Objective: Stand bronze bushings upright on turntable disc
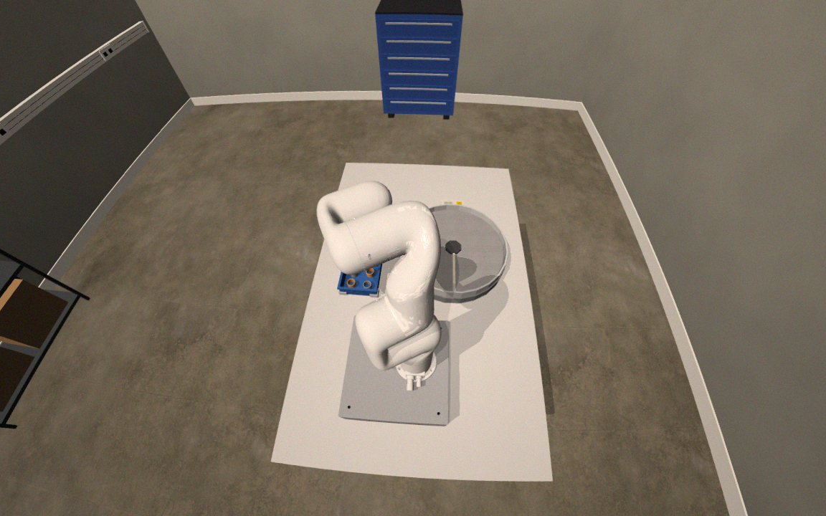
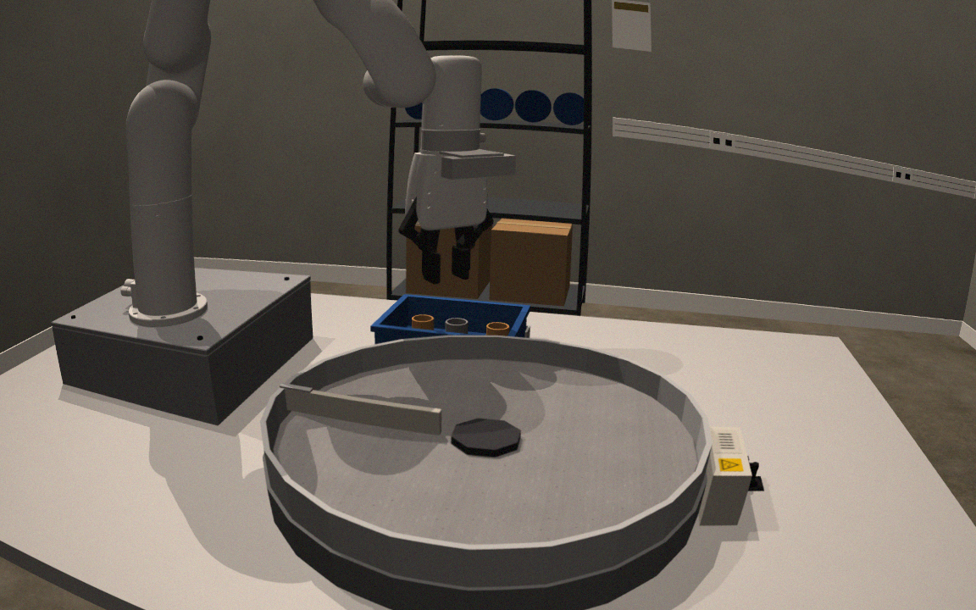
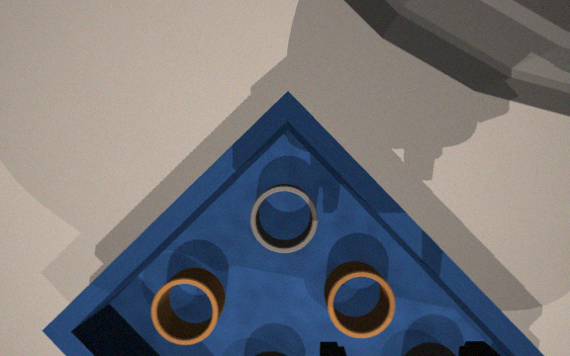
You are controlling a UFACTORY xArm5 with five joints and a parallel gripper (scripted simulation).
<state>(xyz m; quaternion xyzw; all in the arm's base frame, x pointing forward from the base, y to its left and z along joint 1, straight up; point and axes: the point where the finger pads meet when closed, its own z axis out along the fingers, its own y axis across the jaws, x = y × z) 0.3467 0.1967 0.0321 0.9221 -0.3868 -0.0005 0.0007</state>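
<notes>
My hand is 3 cm to the right of the blue crate and 10 cm above it. The rest, counted from my hand: turntable disc 11 cm ahead, 32 cm to the right, 8 cm below.
</notes>
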